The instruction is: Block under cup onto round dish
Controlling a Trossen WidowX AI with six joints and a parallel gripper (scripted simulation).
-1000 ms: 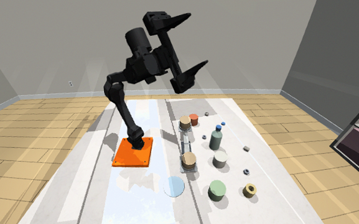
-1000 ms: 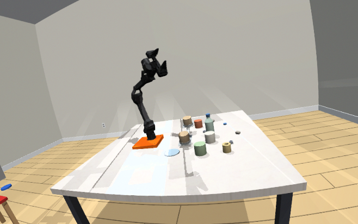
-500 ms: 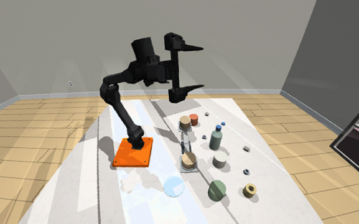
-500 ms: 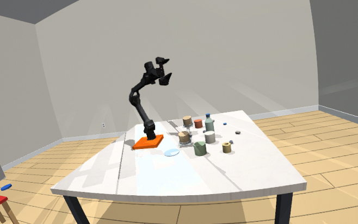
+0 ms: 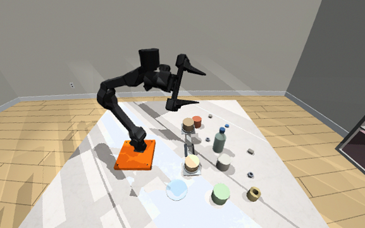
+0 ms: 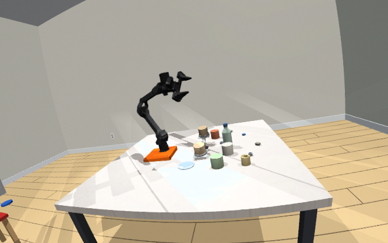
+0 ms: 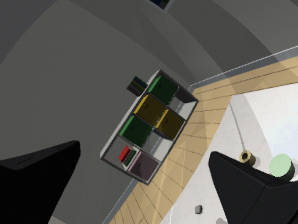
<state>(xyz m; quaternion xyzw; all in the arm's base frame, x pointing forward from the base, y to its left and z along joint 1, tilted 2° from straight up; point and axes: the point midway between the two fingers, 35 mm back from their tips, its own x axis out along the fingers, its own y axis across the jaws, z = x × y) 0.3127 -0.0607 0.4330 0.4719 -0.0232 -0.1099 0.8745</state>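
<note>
My gripper tip is now 400 mm above the cup, 10 mm to the left of it and 10 mm past it. Round my gripper tip: white cylinder 430 mm below, 150 mm ahead, 70 mm to the left; bottle 350 mm below, 170 mm to the left, 130 mm ahead; green cylinder 430 mm below, 120 mm to the right, 110 mm ahead.
</note>
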